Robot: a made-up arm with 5 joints.
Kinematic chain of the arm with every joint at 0, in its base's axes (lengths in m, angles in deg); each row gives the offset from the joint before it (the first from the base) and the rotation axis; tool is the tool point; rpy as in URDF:
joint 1: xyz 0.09 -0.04 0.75 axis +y
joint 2: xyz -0.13 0.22 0 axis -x
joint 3: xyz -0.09 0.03 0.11 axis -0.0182 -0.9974 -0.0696
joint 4: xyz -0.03 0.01 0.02 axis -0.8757 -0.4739 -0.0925
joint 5: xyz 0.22 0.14 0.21 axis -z
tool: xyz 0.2 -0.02 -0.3 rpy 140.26 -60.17 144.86
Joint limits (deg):
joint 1: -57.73..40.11
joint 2: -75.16..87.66
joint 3: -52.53..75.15
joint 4: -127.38..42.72
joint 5: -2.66..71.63
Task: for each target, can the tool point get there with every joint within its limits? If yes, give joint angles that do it. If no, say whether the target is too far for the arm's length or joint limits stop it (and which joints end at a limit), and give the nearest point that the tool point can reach.
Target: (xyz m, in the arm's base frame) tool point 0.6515 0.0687 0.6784
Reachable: no: joint limits stop it (at a limit: joint 1, joint 2, joint 5) | nearest point 0.3990 0.1612 0.6171 | short by 0.276 m
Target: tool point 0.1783 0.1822 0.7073
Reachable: yes | joints 12.38 26.37 -26.44 27.61 40.05
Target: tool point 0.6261 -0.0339 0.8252
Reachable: no: joint limits stop it (at a limit: joint 1, joint 4, joint 5) | nearest point 0.3865 0.0260 0.8794 | short by 0.253 m
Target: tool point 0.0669 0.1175 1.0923
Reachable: yes | joints 8.72 -3.72 62.97 12.44 61.89
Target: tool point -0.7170 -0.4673 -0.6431
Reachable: no: too far | nearest point -0.1044 0.0755 0.4143 | short by 1.337 m
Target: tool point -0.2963 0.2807 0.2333
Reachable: no: joint limits stop it (at a limit: joint 3) | nearest point -0.1512 0.2429 0.4273 | short by 0.245 m
